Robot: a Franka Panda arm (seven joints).
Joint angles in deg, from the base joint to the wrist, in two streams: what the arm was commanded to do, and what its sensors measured. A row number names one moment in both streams.
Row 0, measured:
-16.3, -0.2, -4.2, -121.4, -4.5, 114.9, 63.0
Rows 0 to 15, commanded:
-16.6, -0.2, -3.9, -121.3, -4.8, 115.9, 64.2
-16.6, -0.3, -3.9, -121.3, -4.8, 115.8, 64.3
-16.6, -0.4, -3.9, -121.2, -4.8, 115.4, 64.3
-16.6, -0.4, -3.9, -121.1, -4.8, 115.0, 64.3
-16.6, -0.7, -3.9, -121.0, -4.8, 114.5, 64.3
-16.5, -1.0, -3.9, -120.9, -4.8, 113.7, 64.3
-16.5, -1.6, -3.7, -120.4, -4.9, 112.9, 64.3
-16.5, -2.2, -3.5, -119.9, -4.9, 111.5, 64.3
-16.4, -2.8, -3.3, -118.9, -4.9, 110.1, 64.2
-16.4, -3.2, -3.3, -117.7, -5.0, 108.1, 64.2
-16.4, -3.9, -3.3, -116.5, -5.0, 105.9, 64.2
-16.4, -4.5, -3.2, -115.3, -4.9, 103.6, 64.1
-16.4, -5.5, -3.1, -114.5, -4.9, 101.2, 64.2
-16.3, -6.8, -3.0, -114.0, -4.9, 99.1, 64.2
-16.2, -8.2, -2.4, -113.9, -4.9, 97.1, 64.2
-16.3, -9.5, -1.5, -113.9, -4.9, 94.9, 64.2
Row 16, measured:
-16.2, -5.5, -3.6, -114.6, -4.5, 100.9, 63.0
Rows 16 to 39, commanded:
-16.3, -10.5, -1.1, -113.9, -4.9, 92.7, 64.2
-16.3, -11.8, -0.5, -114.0, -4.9, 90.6, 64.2
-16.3, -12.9, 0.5, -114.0, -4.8, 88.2, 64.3
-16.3, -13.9, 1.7, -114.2, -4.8, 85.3, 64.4
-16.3, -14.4, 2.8, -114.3, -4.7, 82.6, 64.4
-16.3, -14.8, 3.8, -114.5, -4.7, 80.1, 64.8
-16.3, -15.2, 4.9, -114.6, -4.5, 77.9, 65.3
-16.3, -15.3, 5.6, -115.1, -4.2, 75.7, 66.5
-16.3, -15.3, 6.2, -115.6, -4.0, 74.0, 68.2
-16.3, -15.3, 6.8, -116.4, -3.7, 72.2, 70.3
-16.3, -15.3, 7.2, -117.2, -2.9, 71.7, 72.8
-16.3, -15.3, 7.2, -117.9, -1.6, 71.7, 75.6
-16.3, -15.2, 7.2, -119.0, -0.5, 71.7, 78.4
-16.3, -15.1, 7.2, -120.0, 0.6, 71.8, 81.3
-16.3, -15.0, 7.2, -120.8, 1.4, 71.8, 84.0
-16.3, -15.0, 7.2, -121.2, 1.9, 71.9, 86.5
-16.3, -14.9, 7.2, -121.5, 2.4, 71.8, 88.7
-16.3, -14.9, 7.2, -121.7, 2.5, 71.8, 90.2
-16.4, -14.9, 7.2, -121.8, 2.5, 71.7, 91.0
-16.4, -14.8, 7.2, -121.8, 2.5, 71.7, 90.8
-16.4, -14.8, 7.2, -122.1, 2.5, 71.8, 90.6
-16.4, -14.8, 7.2, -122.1, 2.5, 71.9, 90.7
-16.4, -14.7, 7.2, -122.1, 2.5, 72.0, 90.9
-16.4, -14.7, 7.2, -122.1, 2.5, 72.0, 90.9
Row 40, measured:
-16.0, -14.6, 6.8, -122.1, 1.6, 72.8, 89.6
